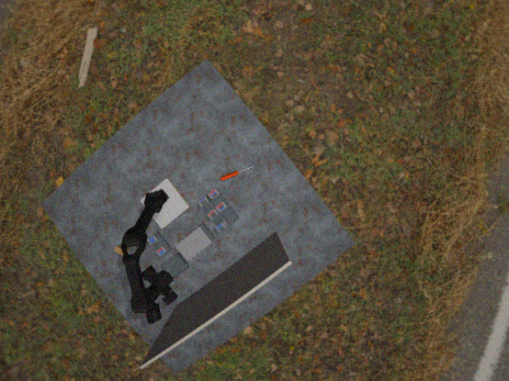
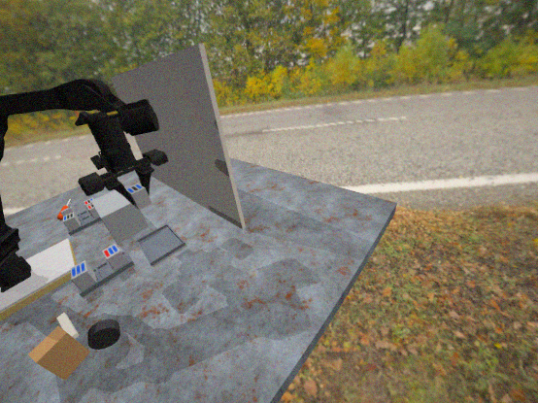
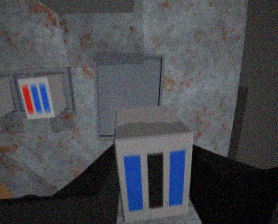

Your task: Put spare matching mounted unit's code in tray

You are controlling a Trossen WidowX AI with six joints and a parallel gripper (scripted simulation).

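My gripper tip is now 140 mm above the flat grey tray. Also, from my gripper tip: grey mounted unit (210 mm to the left, 100 mm below, 30 mm behind); grey spare block (20 mm above); upright panel (190 mm to the left, 190 mm ahead, 80 mm above).
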